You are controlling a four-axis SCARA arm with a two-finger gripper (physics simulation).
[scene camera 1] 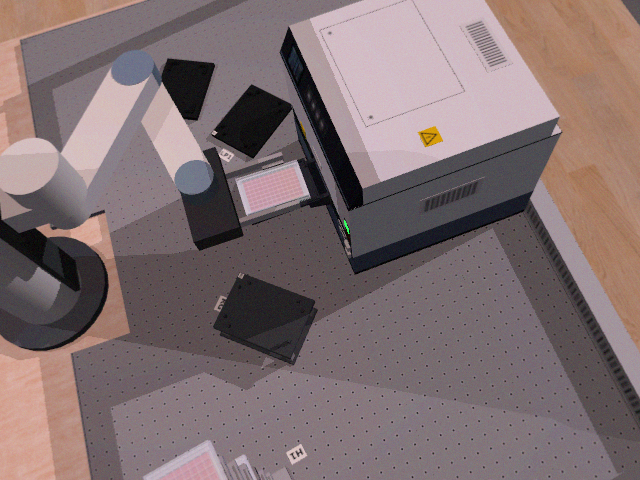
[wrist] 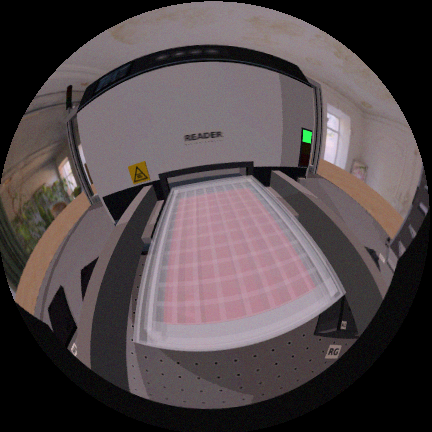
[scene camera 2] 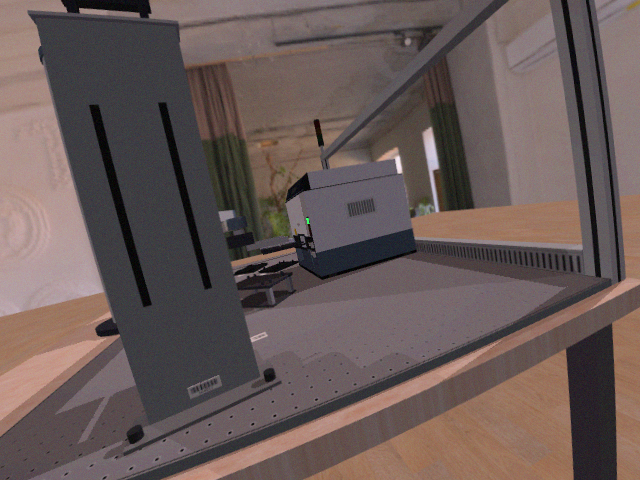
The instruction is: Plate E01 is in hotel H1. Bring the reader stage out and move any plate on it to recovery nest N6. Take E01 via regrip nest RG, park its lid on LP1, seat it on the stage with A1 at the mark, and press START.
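Where they show: gripper, fingertip midpoint: [scene camera 1: 291, 179] [wrist: 214, 184] [scene camera 2: 286, 238]; arm's base, link origin: [scene camera 1: 51, 293].
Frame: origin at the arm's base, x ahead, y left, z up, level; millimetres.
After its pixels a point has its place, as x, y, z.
Observation:
A lidded plate with pink wells [scene camera 1: 272, 187] {519, -19, 159} [wrist: 225, 260] {490, -12, 159} lies level just in front of the reader opening, at the extended stage. My gripper [scene camera 1: 276, 187] [wrist: 214, 184] {558, -16, 162} has its fingers along the plate's two long sides, very close to them; whether the pads touch it I cannot tell. The reader [scene camera 1: 429, 93] {809, -64, 364} [scene camera 2: 361, 217] {804, -185, 184} [wrist: 200, 110] {617, -14, 234} shows a green light. Regrip nest RG [scene camera 1: 266, 315] {429, -231, 73} [scene camera 2: 266, 280] {446, -258, 73} looks bare. The black LP1 nest [scene camera 1: 253, 118] {531, 251, 23} lies beside the LP1 label. Hotel H1 [scene camera 2: 144, 217] {319, -647, 264} hides its plates in scene camera 2; its stack partly shows in scene camera 1.
Another black nest [scene camera 1: 190, 85] {414, 399, 25} lies beyond LP1, near the arm's elbow. The arm's base [scene camera 1: 77, 304] {58, -54, 20} stands on the left. A pink plate [scene camera 1: 193, 465] {323, -504, 442} tops the stack at the bottom edge in scene camera 1. A frame post [scene camera 2: 589, 139] {1004, -712, 255} rises at the table's right corner.

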